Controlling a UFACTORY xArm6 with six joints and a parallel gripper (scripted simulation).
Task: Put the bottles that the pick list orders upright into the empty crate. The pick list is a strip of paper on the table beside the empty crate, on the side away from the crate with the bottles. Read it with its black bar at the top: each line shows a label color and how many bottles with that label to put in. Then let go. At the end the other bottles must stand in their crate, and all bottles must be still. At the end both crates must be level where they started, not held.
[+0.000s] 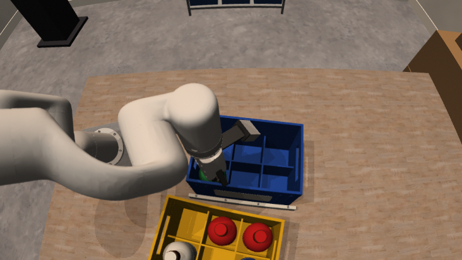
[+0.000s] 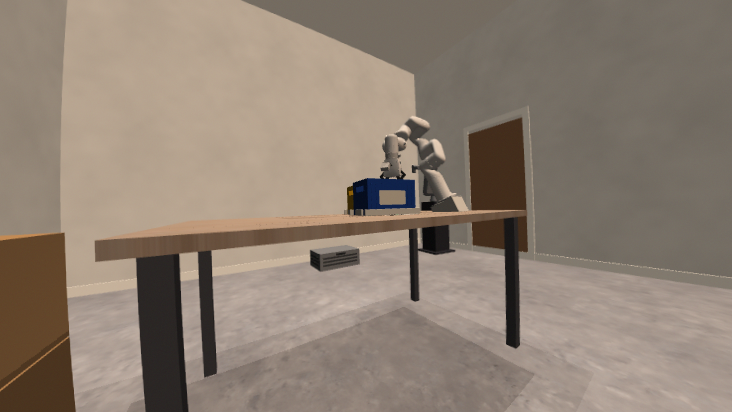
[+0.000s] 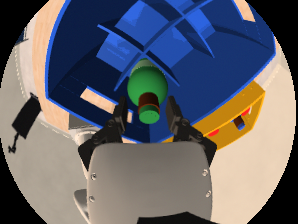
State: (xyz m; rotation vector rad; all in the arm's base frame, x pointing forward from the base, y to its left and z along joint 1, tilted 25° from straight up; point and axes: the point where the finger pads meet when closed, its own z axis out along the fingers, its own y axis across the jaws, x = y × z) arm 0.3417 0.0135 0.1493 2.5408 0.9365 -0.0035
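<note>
Now: hand 16 cm to the left of the red bottle, 13 cm short of it and 7 cm above it. From my hand the other things lie so: yellow crate 19 cm to the right, 7 cm below, 4 cm ahead; then green-capped bottle 7 cm below; then blue crate 9 cm ahead, 7 cm below, 4 cm to the left.
</note>
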